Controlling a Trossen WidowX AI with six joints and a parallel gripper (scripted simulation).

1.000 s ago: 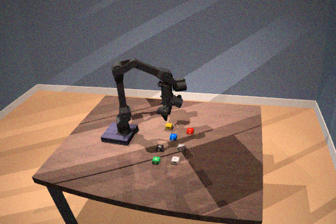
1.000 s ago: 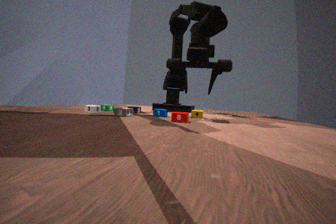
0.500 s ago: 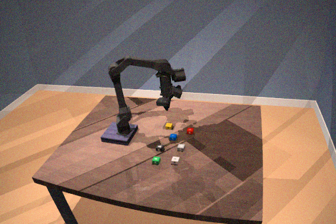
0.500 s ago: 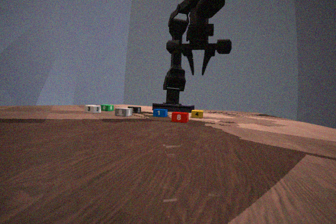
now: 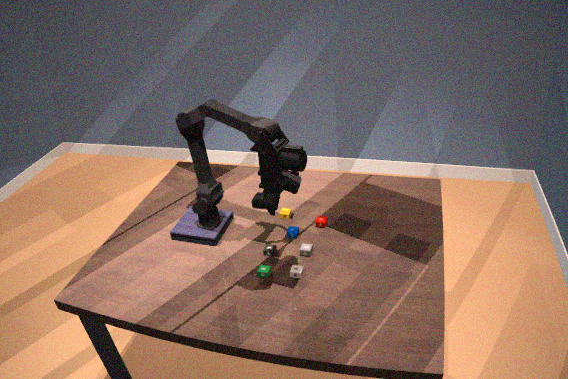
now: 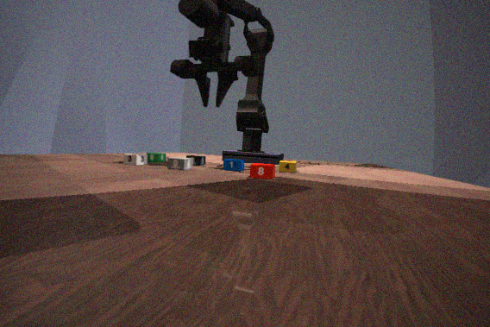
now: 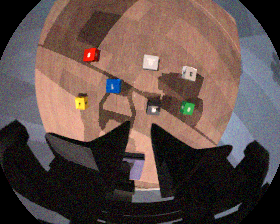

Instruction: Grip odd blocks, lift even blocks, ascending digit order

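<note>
Now: the dark block 10 mm behind my gripper tip, 40 mm to the right of it and 120 mm below it. Also, from my gripper tip: grey block: 90 mm ahead, 120 mm below; green block: 20 mm ahead, 130 mm to the right, 120 mm below; blue block marked 1: 20 mm ahead, 70 mm to the left, 120 mm below.
</note>
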